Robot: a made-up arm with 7 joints. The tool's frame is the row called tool.
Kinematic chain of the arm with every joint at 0, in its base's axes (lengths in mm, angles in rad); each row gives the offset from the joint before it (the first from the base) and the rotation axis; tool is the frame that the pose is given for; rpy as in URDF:
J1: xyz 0 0 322 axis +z
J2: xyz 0 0 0 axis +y
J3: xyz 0 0 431 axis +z
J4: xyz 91 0 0 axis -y
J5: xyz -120 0 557 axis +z
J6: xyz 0 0 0 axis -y
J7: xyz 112 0 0 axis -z
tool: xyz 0 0 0 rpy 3.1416 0 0
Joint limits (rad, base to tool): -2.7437..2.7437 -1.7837..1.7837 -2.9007..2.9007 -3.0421..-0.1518 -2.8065..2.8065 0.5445..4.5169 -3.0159..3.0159
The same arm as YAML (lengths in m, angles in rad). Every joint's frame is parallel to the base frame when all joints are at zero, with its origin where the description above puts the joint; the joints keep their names.
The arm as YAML. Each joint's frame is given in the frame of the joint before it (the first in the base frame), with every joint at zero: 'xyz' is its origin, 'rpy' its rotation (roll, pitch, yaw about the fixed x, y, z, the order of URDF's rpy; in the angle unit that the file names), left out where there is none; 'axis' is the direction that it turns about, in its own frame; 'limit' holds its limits. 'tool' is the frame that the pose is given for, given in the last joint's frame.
units:
  length: m
  angle: rad
joints:
  - name: J1
    type: revolute
    origin:
      xyz: [0.0, 0.0, 0.322]
    axis: [0.0, 0.0, 1.0]
    limit:
      lower: -2.7437
      upper: 2.7437
  - name: J2
    type: revolute
    origin:
      xyz: [0.0, 0.0, 0.0]
    axis: [0.0, 1.0, 0.0]
    limit:
      lower: -1.7837
      upper: 1.7837
  - name: J3
    type: revolute
    origin:
      xyz: [0.0, 0.0, 0.431]
    axis: [0.0, 0.0, 1.0]
    limit:
      lower: -2.9007
      upper: 2.9007
  - name: J4
    type: revolute
    origin:
      xyz: [0.091, 0.0, 0.0]
    axis: [0.0, -1.0, 0.0]
    limit:
      lower: -3.0421
      upper: -0.1518
  - name: J5
    type: revolute
    origin:
      xyz: [-0.12, 0.0, 0.557]
    axis: [0.0, 0.0, 1.0]
    limit:
      lower: -2.8065
      upper: 2.8065
  - name: J6
    type: revolute
    origin:
      xyz: [0.0, 0.0, 0.0]
    axis: [0.0, -1.0, 0.0]
    limit:
      lower: 0.5445
      upper: 4.5169
  - name: J7
    type: revolute
    origin:
      xyz: [0.112, 0.0, 0.0]
    axis: [0.0, 0.0, -1.0]
    limit:
      lower: -3.0159
      upper: 3.0159
tool:
  origin:
    xyz: [0.0, 0.0, 0.0]
    rpy: [-3.1416, 0.0, 0.0]

